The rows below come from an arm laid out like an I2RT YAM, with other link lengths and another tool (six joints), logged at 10 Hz.
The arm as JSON. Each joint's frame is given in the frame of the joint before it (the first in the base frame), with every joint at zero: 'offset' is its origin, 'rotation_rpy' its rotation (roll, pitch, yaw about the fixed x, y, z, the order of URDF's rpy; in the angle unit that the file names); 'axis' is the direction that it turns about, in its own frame. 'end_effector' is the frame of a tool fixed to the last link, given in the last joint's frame.
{
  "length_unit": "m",
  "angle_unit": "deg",
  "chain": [
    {
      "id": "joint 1",
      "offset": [
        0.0,
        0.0,
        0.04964
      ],
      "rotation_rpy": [
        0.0,
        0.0,
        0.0
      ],
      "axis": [
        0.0,
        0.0,
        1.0
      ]
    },
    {
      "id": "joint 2",
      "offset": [
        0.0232,
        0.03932,
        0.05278
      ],
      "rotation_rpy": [
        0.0,
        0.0,
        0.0
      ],
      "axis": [
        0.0,
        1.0,
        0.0
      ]
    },
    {
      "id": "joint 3",
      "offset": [
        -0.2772,
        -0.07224,
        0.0
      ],
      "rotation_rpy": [
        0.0,
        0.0,
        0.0
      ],
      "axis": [
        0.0,
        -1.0,
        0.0
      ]
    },
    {
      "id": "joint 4",
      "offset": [
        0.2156,
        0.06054,
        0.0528
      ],
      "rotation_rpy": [
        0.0,
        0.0,
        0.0
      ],
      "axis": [
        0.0,
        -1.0,
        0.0
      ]
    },
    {
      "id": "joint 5",
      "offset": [
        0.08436,
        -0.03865,
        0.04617
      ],
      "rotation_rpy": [
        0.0,
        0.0,
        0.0
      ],
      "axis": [
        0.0,
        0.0,
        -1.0
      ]
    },
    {
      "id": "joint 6",
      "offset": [
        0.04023,
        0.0,
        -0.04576
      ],
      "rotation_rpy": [
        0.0,
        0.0,
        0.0
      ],
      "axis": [
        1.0,
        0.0,
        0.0
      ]
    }
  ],
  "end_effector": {
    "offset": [
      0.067,
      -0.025,
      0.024
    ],
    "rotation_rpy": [
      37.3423,
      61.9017,
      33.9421
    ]
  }
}
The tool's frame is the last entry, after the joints.
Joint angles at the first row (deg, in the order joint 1, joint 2, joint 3, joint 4, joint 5, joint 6):
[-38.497 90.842 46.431 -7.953 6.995 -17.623]
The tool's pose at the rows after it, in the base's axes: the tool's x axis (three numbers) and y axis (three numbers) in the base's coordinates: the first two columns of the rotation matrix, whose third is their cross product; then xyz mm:
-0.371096 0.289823 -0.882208 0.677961 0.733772 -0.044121 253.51 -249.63 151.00
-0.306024 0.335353 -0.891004 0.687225 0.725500 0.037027 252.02 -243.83 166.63
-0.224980 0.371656 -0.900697 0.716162 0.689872 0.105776 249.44 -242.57 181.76
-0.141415 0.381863 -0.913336 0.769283 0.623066 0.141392 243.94 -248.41 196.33
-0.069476 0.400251 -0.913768 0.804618 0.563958 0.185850 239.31 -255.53 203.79
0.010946 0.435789 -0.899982 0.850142 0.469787 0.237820 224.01 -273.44 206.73
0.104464 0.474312 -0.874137 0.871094 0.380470 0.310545 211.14 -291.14 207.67
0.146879 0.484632 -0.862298 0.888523 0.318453 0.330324 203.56 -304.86 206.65
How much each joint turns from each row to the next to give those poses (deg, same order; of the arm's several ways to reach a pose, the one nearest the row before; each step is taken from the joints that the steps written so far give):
[0.011 -2.969 1.060 -2.813 -2.358 2.741]
[-0.069 -2.965 1.309 -3.027 -3.108 3.391]
[-0.064 -2.314 1.024 -1.154 -1.034 4.480]
[-0.289 -1.396 1.137 0.016 2.218 4.693]
[-0.893 -0.241 0.986 0.246 0.760 3.900]
[-3.782 0.664 1.581 -0.762 -0.519 3.750]
[-3.932 1.261 1.684 -0.146 -2.235 3.985]
[-2.231 1.756 1.702 -0.338 0.028 1.959]

